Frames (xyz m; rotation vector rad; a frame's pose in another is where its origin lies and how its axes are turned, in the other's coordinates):
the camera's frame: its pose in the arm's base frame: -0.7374 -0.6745 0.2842 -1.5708 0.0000 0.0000
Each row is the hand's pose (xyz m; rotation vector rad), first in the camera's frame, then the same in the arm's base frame.
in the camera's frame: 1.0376 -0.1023 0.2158 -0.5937 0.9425 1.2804
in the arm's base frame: 0.3002 -0.4587 0.3865 -1.7494 1.8616 0.2830
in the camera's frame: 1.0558 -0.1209 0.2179 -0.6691 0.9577 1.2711
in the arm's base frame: 0.3184 -0.4566 0.4051 -1.8171 1.8875 0.2654
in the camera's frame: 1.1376 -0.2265 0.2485 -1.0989 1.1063 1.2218
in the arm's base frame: 0.4002 -0.4260 0.5107 -2.1669 2.1041 0.1044
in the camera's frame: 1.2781 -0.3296 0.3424 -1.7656 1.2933 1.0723
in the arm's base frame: 0.5407 -0.3321 0.6138 1.9868 -1.7660 0.1650
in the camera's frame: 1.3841 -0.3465 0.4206 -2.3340 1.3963 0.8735
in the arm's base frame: 0.6467 -0.2539 0.6307 1.6464 -1.3620 0.3137
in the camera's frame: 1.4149 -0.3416 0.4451 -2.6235 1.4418 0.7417
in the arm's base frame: 0.6775 -0.2294 0.6258 1.4524 -1.1692 0.3749
